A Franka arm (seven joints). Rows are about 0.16 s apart.
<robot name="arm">
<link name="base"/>
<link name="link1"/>
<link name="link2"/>
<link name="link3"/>
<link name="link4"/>
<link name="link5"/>
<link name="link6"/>
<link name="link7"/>
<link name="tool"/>
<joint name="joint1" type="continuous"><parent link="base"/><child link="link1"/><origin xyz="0 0 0.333" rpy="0 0 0"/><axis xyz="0 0 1"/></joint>
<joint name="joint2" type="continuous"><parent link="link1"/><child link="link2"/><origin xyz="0 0 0" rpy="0 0 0"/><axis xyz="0 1 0"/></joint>
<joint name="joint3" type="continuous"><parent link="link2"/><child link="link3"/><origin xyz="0 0 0.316" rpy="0 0 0"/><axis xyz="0 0 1"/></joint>
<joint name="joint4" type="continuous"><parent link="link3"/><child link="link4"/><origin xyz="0.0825 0 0" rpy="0 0 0"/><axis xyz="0 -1 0"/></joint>
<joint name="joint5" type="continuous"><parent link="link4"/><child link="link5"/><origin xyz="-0.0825 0 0.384" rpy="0 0 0"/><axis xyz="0 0 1"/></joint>
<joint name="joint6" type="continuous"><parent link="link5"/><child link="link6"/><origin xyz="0 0 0" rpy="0 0 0"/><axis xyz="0 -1 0"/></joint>
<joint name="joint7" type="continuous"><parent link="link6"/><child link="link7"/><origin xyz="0.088 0 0" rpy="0 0 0"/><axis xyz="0 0 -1"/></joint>
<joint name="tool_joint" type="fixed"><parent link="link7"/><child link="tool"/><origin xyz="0 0 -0.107" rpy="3.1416 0 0"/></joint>
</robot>
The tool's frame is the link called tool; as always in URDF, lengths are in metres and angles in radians. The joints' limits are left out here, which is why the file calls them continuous.
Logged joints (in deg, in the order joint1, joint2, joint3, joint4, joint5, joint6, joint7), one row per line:
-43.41, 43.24, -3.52, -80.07, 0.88, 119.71, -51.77
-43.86, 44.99, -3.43, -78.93, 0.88, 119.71, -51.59
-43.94, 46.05, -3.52, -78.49, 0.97, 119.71, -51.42
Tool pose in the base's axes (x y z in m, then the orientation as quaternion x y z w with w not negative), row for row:
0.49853, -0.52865, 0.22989, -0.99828, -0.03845, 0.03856, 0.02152
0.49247, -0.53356, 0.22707, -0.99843, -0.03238, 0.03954, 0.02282
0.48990, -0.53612, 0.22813, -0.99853, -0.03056, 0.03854, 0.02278
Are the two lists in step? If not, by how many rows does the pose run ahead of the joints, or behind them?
The pose runs 2 rows ahead of the joints: the pose in row i belongs to the joints in row i + 2.
